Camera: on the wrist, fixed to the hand. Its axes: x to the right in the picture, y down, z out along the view.
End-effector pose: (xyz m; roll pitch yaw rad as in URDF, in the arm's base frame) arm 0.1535 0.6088 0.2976 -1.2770 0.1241 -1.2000
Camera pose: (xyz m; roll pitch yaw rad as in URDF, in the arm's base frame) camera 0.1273 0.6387 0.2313 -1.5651 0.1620 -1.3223
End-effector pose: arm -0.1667 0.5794 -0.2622 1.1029 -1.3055 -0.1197
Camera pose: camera -0.2071 0.6431 -0.2792 0.4987 -1.2311 0.2291
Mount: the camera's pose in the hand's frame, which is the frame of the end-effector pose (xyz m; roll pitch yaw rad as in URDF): -0.0289 0.0635 -0.0334 -0.2705 0.1268 0.0023
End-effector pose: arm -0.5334 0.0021 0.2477 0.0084 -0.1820 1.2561
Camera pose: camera -0.6010 0.0005 0.2101 -0.2626 -0.0552 1.2594
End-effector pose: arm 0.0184 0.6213 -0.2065 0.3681 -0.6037 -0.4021
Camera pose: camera 0.0287 0.6943 -0.2297 0.0695 -0.4855 -0.3482
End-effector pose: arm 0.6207 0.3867 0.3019 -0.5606 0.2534 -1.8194
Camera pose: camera 0.6663 0.4200 0.2491 -0.8524 0.3614 -1.8893
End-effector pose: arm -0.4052 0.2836 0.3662 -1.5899 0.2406 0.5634
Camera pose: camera -0.4231 0.2314 0.3120 -1.8916 0.2385 0.4329
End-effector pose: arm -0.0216 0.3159 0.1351 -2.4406 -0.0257 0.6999
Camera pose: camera 0.0017 0.2439 0.1189 -2.7051 -0.1209 0.6159
